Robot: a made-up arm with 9 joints.
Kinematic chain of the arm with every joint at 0, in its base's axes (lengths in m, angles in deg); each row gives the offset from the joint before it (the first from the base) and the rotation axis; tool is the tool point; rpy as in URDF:
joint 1: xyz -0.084 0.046 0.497 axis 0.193 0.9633 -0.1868
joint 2: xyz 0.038 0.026 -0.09 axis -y
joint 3: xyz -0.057 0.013 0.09 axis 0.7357 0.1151 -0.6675
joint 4: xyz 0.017 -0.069 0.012 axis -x
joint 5: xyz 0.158 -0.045 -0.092 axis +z
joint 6: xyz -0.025 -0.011 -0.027 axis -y
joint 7: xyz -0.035 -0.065 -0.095 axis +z
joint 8: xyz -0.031 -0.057 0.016 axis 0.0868 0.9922 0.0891
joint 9: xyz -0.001 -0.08 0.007 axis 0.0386 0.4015 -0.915
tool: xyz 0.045 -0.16 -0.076 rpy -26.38 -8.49 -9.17
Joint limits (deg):
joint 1: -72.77..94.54
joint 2: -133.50..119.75
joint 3: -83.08..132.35
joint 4: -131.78..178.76
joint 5: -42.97..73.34
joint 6: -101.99..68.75
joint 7: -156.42..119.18
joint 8: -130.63..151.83
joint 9: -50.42..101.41
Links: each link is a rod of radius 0.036 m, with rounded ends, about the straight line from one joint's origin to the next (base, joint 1, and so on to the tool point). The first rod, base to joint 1, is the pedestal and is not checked.
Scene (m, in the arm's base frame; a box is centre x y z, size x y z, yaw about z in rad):
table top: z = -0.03
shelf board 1: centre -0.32 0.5 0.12 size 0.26 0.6 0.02 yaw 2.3
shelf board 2: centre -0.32 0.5 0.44 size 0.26 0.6 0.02 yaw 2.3
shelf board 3: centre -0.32 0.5 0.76 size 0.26 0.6 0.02 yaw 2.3
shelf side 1: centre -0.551 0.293 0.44 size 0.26 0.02 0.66 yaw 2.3
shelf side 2: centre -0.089 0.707 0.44 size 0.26 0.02 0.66 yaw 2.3
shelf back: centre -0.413 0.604 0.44 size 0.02 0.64 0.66 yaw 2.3
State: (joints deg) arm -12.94 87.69 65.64 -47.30 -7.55 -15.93 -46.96 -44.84 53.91
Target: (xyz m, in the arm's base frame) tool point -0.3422 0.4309 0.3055
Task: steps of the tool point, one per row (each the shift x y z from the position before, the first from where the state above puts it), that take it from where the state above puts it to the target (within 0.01 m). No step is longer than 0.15 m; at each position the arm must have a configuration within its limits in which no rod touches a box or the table.
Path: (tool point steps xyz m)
1: -0.0575 0.0044 -0.0386
2: -0.0917 0.0105 -0.0174
3: -0.1128 0.0172 0.0300
4: -0.1044 0.0197 0.0916

